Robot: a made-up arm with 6 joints.
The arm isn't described. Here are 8 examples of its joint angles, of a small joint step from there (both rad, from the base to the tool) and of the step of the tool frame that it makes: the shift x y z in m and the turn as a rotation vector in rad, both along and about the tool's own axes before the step.
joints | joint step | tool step
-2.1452 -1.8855 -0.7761 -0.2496 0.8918 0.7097 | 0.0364 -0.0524 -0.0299 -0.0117 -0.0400 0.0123 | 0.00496 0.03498 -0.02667 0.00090 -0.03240 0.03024
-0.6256 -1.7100 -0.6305 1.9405 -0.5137 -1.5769 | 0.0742 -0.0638 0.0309 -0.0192 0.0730 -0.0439 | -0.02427 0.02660 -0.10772 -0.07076 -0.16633 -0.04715
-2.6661 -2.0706 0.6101 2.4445 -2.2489 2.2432 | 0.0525 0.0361 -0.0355 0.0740 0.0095 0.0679 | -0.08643 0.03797 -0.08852 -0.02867 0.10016 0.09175
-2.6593 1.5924 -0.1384 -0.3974 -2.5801 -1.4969 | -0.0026 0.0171 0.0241 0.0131 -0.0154 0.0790 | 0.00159 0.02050 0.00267 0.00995 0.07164 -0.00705
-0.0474 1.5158 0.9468 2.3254 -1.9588 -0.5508 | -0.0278 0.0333 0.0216 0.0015 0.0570 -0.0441 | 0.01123 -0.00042 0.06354 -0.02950 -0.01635 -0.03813
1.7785 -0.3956 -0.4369 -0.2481 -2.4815 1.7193 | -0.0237 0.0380 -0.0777 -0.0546 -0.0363 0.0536 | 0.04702 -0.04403 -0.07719 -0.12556 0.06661 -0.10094
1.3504 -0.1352 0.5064 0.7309 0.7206 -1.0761 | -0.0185 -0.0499 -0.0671 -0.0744 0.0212 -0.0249 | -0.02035 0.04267 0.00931 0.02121 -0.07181 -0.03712
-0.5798 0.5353 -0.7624 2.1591 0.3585 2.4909 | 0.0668 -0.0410 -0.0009 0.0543 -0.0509 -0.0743 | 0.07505 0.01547 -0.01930 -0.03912 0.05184 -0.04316
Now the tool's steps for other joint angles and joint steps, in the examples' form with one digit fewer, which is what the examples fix.
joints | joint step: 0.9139 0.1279 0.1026 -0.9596 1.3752 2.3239 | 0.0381 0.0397 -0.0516 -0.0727 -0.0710 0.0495
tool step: 0.0096 0.0911 0.0577 -0.1655 0.0879 -0.0494
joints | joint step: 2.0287 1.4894 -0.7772 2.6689 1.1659 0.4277 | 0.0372 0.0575 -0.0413 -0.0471 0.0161 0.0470
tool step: 0.0224 -0.0601 0.0227 0.0319 -0.0245 -0.0856
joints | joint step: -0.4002 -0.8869 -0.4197 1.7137 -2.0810 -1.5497 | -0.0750 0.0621 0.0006 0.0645 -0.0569 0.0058
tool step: 0.0362 0.0494 0.0564 0.1159 0.0186 -0.1170
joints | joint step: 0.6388 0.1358 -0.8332 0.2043 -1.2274 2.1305 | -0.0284 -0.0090 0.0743 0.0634 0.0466 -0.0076
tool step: 0.0305 0.0683 0.0094 0.0781 -0.0267 0.1084
